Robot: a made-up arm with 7 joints.
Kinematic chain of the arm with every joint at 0, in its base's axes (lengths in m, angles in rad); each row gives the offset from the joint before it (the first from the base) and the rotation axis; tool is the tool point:
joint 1: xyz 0 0.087 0 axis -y
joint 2: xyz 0 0.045 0 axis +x
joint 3: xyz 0 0 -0.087 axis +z
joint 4: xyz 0 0 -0.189 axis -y
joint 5: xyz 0 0 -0.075 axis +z
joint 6: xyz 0 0 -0.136 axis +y
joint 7: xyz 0 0 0 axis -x
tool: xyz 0 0 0
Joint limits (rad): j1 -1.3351..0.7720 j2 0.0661..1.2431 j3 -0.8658..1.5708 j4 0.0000..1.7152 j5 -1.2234..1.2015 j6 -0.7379..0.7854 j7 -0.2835..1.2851
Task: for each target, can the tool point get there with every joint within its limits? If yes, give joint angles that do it. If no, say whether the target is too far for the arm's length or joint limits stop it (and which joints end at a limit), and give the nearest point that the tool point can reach.
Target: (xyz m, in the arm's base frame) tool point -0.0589 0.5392 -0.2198
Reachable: yes | joints -0.7409 0.9964 0.4582 0.5877 0.4077 0.2374 0.9362
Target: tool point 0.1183 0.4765 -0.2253
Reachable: yes | joints -0.2696 0.9838 0.2054 1.0017 1.0179 0.4679 -0.1384
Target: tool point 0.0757 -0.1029 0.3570
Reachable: no: joint limits stop it (at a limit: joint 1, joint 2, joint 4) | nearest point 0.2976 0.0255 -0.0637 | short by 0.493 m
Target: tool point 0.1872 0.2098 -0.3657
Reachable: yes | joints 0.0026 0.2462 -0.0738 1.0872 0.1080 0.5150 0.7037
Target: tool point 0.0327 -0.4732 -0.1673
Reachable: no: too far | nearest point 0.0555 -0.0105 -0.2838 | short by 0.478 m
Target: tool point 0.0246 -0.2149 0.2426
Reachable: no: joint limits stop it (at a limit: joint 1, joint 2, joint 3, joint 4) | nearest point 0.2753 -0.0105 -0.0888 | short by 0.463 m
